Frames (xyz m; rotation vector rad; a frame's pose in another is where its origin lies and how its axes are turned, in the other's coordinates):
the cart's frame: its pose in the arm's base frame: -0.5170 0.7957 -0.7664 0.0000 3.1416 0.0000
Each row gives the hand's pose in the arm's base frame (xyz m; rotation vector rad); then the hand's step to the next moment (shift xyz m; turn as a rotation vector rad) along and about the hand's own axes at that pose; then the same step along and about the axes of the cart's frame.
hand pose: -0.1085 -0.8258 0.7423 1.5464 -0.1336 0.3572
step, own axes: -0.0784 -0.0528 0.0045 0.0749 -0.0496 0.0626
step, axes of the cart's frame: 0.0569 -0.0147 0.0741 -0.0944 -0.0507 0.0224
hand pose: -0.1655 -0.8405 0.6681 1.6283 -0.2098 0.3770
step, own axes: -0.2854 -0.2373 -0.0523 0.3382 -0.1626 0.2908
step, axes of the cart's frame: 0.1861 0.0495 0.3216 -0.4055 -0.2428 0.0446
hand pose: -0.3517 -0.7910 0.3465 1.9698 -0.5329 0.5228
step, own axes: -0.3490 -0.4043 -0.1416 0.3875 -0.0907 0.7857
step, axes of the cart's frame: 0.0709 0.3448 0.4259 -0.4703 -0.7245 0.1722
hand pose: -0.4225 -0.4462 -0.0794 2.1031 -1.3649 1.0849
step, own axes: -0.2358 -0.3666 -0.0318 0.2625 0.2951 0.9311
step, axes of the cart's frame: -0.2644 0.3192 0.1386 -0.1536 -0.9212 0.3881
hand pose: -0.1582 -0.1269 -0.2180 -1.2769 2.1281 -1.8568
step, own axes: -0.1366 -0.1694 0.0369 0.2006 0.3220 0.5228
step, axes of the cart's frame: -0.2009 0.0606 -0.0684 0.0333 -0.5576 0.3244
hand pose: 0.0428 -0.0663 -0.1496 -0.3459 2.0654 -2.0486
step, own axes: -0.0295 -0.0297 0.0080 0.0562 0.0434 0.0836
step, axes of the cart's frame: -0.0310 0.0014 -0.0292 0.0281 -0.0967 0.0434
